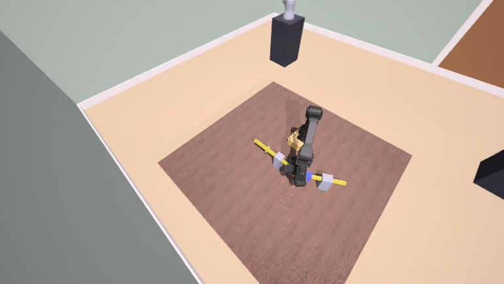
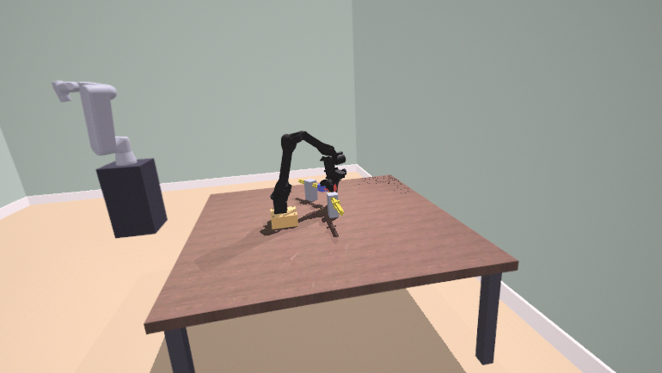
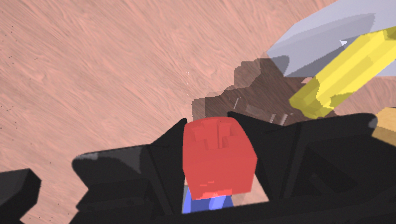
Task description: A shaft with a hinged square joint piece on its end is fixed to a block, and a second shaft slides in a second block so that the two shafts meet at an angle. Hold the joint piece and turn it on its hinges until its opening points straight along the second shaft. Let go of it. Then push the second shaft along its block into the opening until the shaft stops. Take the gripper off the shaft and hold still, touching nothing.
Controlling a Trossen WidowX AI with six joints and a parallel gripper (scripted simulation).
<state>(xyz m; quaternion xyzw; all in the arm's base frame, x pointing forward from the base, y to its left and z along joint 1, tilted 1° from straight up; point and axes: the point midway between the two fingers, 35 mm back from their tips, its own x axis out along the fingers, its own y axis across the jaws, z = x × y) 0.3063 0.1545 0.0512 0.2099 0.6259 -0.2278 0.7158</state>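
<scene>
The red square joint piece is 3 cm above my gripper tip, 2 cm behind it and 1 cm to the left of it.
</scene>
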